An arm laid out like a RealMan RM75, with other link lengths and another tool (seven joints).
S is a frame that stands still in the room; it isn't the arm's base.
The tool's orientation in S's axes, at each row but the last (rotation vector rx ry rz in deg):
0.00, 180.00, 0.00
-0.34, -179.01, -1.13
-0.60, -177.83, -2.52
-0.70, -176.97, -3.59
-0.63, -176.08, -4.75
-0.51, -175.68, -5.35
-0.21, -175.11, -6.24
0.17, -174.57, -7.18
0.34, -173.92, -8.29
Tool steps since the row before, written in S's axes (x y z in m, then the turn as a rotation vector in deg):
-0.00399, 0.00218, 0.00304, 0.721, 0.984, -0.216
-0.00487, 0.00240, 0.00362, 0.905, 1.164, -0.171
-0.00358, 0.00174, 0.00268, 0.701, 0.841, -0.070
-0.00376, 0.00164, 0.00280, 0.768, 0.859, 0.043
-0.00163, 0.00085, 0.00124, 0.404, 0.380, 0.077
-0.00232, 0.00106, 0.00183, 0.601, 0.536, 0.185
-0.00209, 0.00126, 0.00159, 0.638, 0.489, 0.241
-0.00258, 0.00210, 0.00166, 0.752, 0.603, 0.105
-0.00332, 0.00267, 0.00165, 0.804, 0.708, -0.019
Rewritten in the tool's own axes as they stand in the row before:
0.00399, 0.00218, -0.00304, -0.721, 0.984, 0.216
0.00494, 0.00243, -0.00351, -0.904, 1.165, 0.170
0.00369, 0.00179, -0.00249, -0.698, 0.844, 0.068
0.00391, 0.00172, -0.00253, -0.759, 0.867, -0.048
0.00171, 0.00090, -0.00108, -0.396, 0.387, -0.083
0.00245, 0.00115, -0.00159, -0.584, 0.551, -0.196
0.00221, 0.00136, -0.00132, -0.616, 0.508, -0.258
0.00271, 0.00222, -0.00124, -0.743, 0.611, -0.124
0.00345, 0.00281, -0.00104, -0.808, 0.704, 0.003

